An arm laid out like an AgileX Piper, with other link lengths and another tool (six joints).
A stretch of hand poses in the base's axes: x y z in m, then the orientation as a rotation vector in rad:
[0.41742, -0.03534, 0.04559, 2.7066, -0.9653, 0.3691]
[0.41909, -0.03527, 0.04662, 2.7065, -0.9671, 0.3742]
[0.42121, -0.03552, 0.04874, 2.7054, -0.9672, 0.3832]
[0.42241, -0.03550, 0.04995, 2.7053, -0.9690, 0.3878]
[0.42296, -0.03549, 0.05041, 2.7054, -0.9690, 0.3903]
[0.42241, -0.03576, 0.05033, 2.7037, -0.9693, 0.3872]
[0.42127, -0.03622, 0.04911, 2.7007, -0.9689, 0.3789]
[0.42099, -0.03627, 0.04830, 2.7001, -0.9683, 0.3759]
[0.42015, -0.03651, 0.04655, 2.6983, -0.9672, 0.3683]
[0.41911, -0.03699, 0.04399, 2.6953, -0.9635, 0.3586]
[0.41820, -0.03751, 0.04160, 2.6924, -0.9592, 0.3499]
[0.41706, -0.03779, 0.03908, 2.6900, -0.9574, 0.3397]
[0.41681, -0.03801, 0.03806, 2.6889, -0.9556, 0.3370]
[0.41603, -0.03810, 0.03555, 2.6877, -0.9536, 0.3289]
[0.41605, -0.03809, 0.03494, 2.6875, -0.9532, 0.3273]
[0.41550, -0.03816, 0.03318, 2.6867, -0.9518, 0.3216]
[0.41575, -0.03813, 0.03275, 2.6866, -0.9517, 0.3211]
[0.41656, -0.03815, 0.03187, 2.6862, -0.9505, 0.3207]
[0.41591, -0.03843, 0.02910, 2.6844, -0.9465, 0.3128]
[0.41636, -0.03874, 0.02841, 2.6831, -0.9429, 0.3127]
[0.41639, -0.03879, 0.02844, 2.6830, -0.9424, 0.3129]
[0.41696, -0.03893, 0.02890, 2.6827, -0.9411, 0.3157]
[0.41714, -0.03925, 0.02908, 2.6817, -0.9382, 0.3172]
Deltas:
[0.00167, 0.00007, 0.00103, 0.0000, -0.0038, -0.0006]
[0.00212, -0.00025, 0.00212, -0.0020, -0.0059, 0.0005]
[0.00120, 0.00002, 0.00121, 0.0001, -0.0034, -0.0006]
[0.00055, 0.00001, 0.00046, -0.0002, -0.0017, 0.0003]
[-0.00055, -0.00027, -0.00008, -0.0010, 0.0024, -0.0011]
[-0.00114, -0.00046, -0.00122, -0.0018, 0.0063, -0.0016]
[-0.00028, -0.00005, -0.00081, -0.0004, 0.0023, -0.0001]
[-0.00084, -0.00024, -0.00175, -0.0011, 0.0057, -0.0007]
[-0.00104, -0.00048, -0.00256, -0.0029, 0.0078, 0.0002]
[-0.00091, -0.00052, -0.00239, -0.0031, 0.0073, 0.0007]
[-0.00114, -0.00028, -0.00252, -0.0015, 0.0077, -0.0008]
[-0.00025, -0.00022, -0.00102, -0.0013, 0.0024, 0.0004]
[-0.00078, -0.00009, -0.00251, -0.0007, 0.0061, 0.0000]
[0.00002, 0.00001, -0.00061, -0.0001, 0.0012, 0.0000]
[-0.00055, -0.00007, -0.00176, -0.0005, 0.0043, 0.0000]
[0.00025, 0.00003, -0.00043, -0.0001, 0.0004, 0.0000]
[0.00081, -0.00002, -0.00088, -0.0007, 0.0006, 0.0006]
[-0.00065, -0.00028, -0.00277, -0.0020, 0.0065, 0.0010]
[0.00045, -0.00031, -0.00069, -0.0024, 0.0010, 0.0018]
[0.00003, -0.00005, 0.00003, -0.0003, 0.0000, 0.0003]
[0.00057, -0.00014, 0.00046, -0.0011, -0.0016, 0.0010]
[0.00018, -0.00032, 0.00018, -0.0021, -0.0002, 0.0016]

